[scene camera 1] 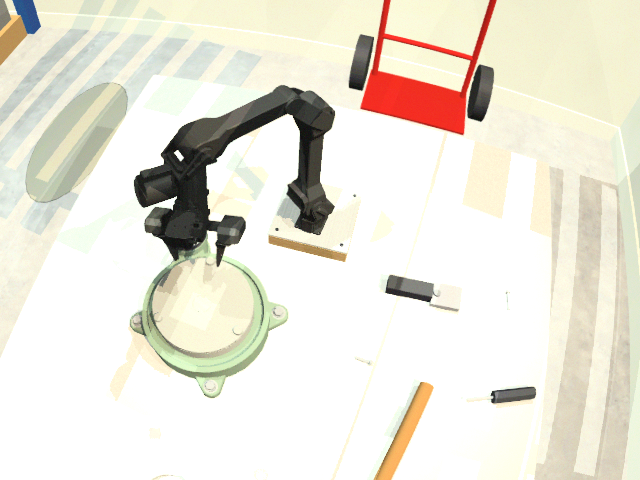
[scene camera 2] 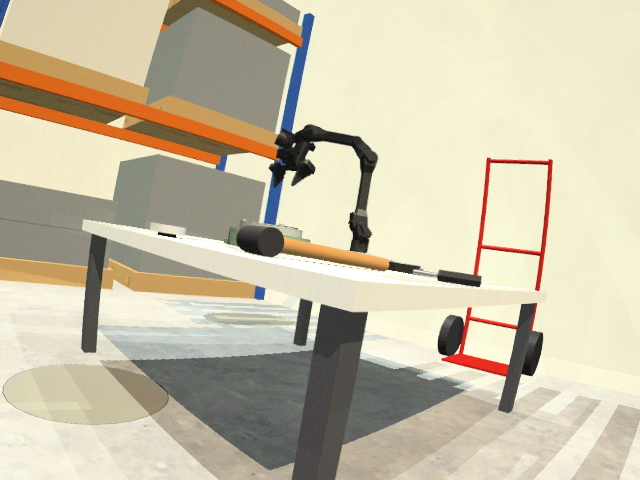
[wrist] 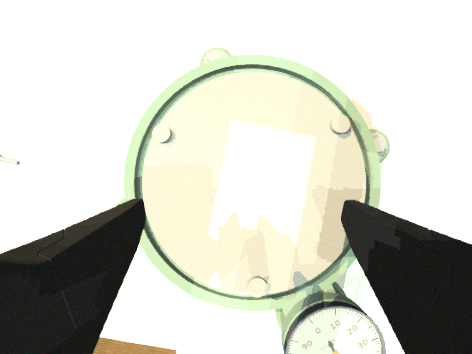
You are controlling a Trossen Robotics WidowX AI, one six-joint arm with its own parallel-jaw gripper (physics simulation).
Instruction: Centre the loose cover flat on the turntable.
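Pixels of known places: gripper, fingertip midpoint: (scene camera 1: 196, 262) (scene camera 2: 282, 186) (wrist: 244, 209); arm's base, link origin: (scene camera 1: 311, 221).
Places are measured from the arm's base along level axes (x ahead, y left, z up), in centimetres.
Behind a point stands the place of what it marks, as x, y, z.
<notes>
A pale beige round disc (scene camera 1: 206, 315) {33.6, -11.4, 4.7} (wrist: 180, 200) {28.1, -6.9, 4.8} with three small round knobs lies inside the green round housing (scene camera 1: 206, 364) {42.7, -7.9, 0.9} (wrist: 131, 165) {30.6, 0.3, 2.0}. It looks flat, with a narrow dark gap around it in the wrist view. Whether this disc is the loose cover or the turntable's top, I cannot tell. A low white round piece (scene camera 1: 168, 477) {69.3, -6.3, -3.0} (scene camera 2: 168, 228) {75.4, 0.9, -1.8} is cut off at the lower edge of scene camera 1. My gripper (scene camera 1: 197, 261) {29.5, -13.4, 19.3} (scene camera 2: 285, 184) {29.5, -13.4, 19.3} (wrist: 244, 209) {29.5, -13.4, 19.3} is open and empty, high above the housing. In the wrist view its fingertips overlap the disc's left and right sides.
A dial gauge (wrist: 332, 332) {19.1, -23.6, 6.2} adjoins the housing. The arm's wooden base block (scene camera 1: 307, 248) {6.4, 1.4, -1.8} is beside it. A mallet (scene camera 1: 405, 428) {40.8, 36.0, -0.3} (scene camera 2: 330, 253) {48.8, 37.3, -1.4}, a screwdriver (scene camera 1: 513, 395) {25.9, 58.6, -1.2} (scene camera 2: 459, 277) {26.5, 59.8, -2.4}, a black-handled scraper (scene camera 1: 410, 288) {7.9, 27.3, -1.1} and a small screw (scene camera 1: 363, 360) {27.7, 22.6, -3.4} lie on the table.
</notes>
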